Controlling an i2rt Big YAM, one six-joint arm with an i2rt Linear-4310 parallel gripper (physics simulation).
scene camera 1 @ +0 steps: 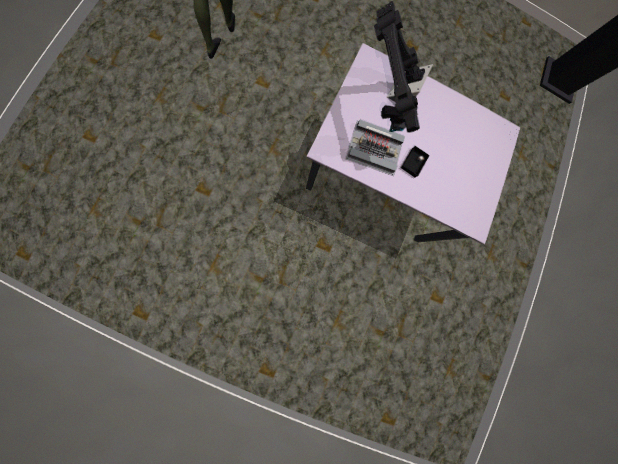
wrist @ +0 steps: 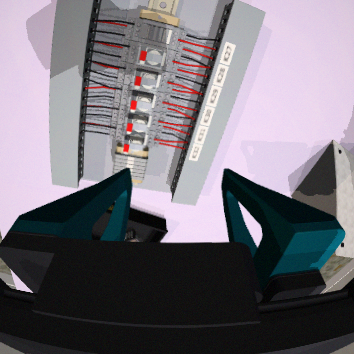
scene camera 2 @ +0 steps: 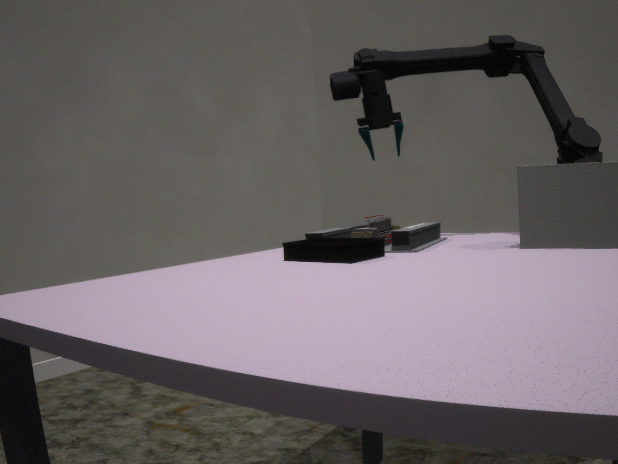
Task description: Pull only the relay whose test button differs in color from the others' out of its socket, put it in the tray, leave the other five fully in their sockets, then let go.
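Places are measured from the arm's base along level axes (x right, y ahead, z up), in millimetres.
Pixels of known places: gripper, fingertip midpoint: (scene camera 1: 390,126) (wrist: 176,176) (scene camera 2: 386,158); arm's base, link origin: (scene camera 1: 413,77) (scene camera 2: 585,196).
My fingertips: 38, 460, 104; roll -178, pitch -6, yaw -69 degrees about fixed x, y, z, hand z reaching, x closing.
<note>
For each thing: its middle in the pictures, then the offset to it from my fingertips, as dx, dy, dz. "spot": a spot on its surface instead.
- relay with a pale top, body centre: (wrist: 132,240) (scene camera 1: 419,158) -288, -31, -190
- black tray, body centre: (scene camera 2: 333,249) (wrist: 118,230) (scene camera 1: 415,161) -264, +4, -186
- K27 end, surface spot: (wrist: 159,34) spot: +82, +34, -171
- wire duct, body centre: (wrist: 69,86) (scene camera 2: 340,236) (scene camera 1: 372,160) -13, +126, -180
- label strip, surface spot: (wrist: 213,100) spot: +32, -57, -160
A relay with a pale top (scene camera 1: 421,158) lies in the black tray (scene camera 1: 410,168) (scene camera 2: 330,251) (wrist: 158,221). In the wrist view part of that relay (wrist: 131,235) shows behind a finger; its button colour cannot be seen. Five relays with red test buttons (wrist: 150,56) (wrist: 148,80) (wrist: 144,103) (wrist: 138,121) (wrist: 135,142) sit in a row in their sockets. The socket at the K27 end (wrist: 159,34) holds no relay. My gripper (scene camera 2: 386,158) (wrist: 176,176) is open and empty, high above the table beside the relay panel; its fingers are mostly hidden in scene camera 1.
The grey panel has a wire duct (scene camera 1: 372,163) (scene camera 2: 416,237) (wrist: 69,105) along each side, red and black wires, and a label strip (wrist: 213,100) reading K27 to K32. The tray stands near the panel's end. A grey block (scene camera 2: 567,205) stands under the arm's base. A person's legs (scene camera 1: 204,22) show beyond the table.
</note>
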